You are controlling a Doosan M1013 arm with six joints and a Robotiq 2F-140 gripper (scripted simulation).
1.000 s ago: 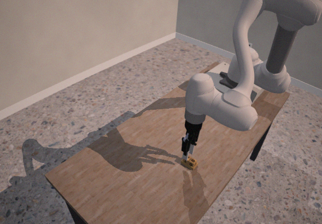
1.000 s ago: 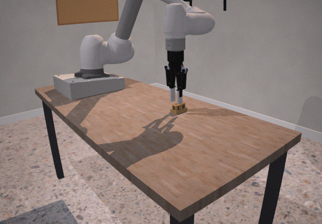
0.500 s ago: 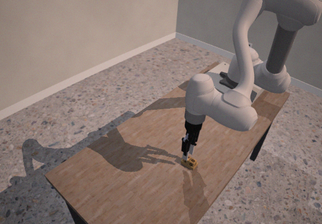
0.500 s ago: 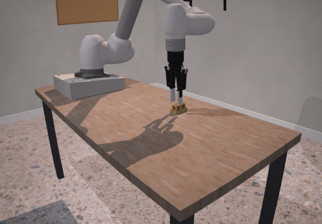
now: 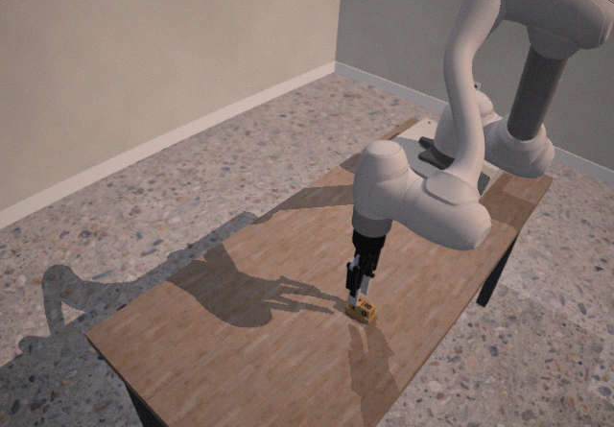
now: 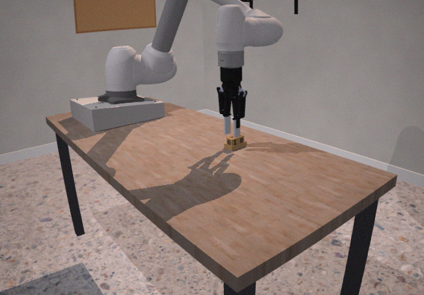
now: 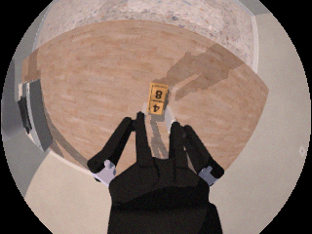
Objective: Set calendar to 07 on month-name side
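The tray is 70 mm below my hand and 20 mm to the left of it.
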